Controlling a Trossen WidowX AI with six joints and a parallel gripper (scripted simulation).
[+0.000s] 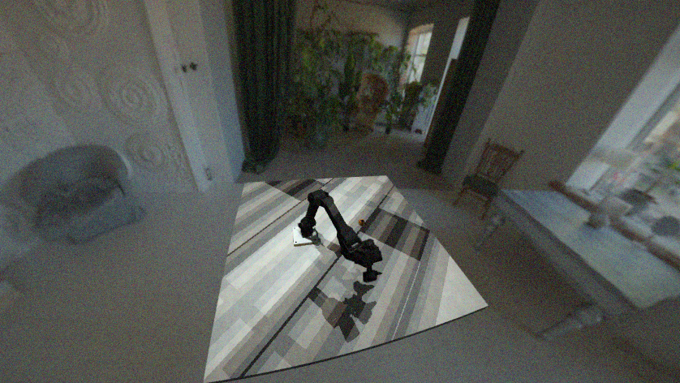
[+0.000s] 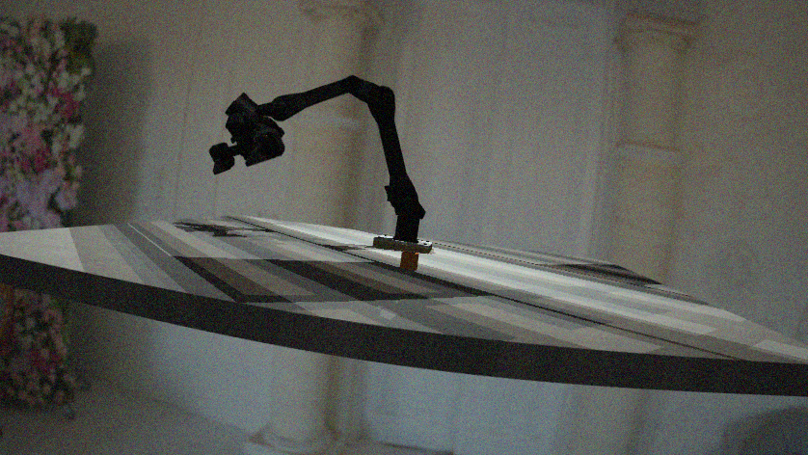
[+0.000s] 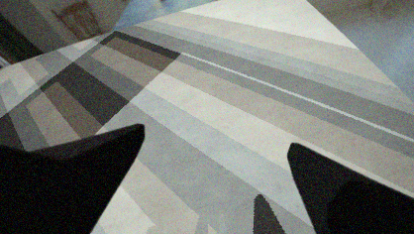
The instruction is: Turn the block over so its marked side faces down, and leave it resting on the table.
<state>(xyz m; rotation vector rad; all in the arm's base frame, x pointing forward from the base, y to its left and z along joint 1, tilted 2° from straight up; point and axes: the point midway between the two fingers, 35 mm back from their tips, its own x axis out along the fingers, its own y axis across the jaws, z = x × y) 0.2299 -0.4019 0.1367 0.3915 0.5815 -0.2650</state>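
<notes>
The small orange block is 40 cm to the left of my gripper tip, 13 cm below it and 12 cm ahead of it.
</notes>
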